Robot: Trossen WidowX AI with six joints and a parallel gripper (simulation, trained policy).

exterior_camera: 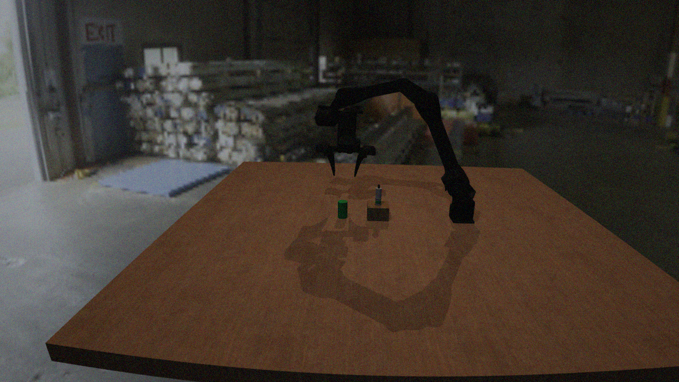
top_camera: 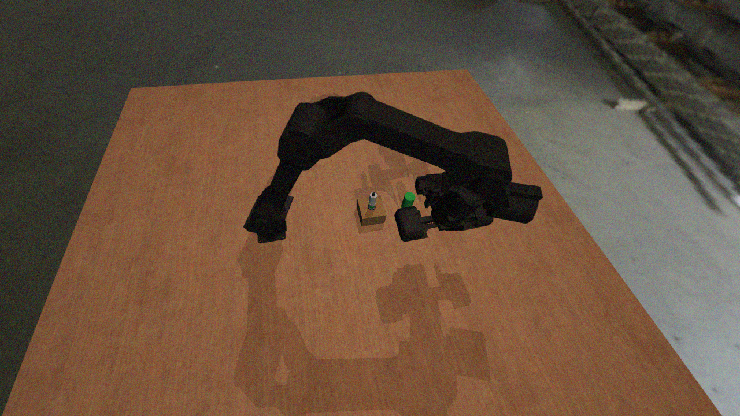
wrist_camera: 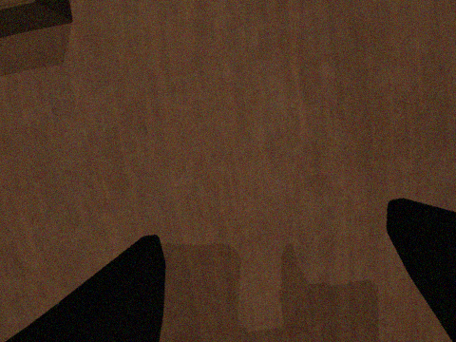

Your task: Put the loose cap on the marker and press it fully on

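Right now the green cap is 13 cm to the left of my gripper tip and 7 cm below it. Round my gripper tip: holder block (12 cm to the left, 11 cm behind, 7 cm below).
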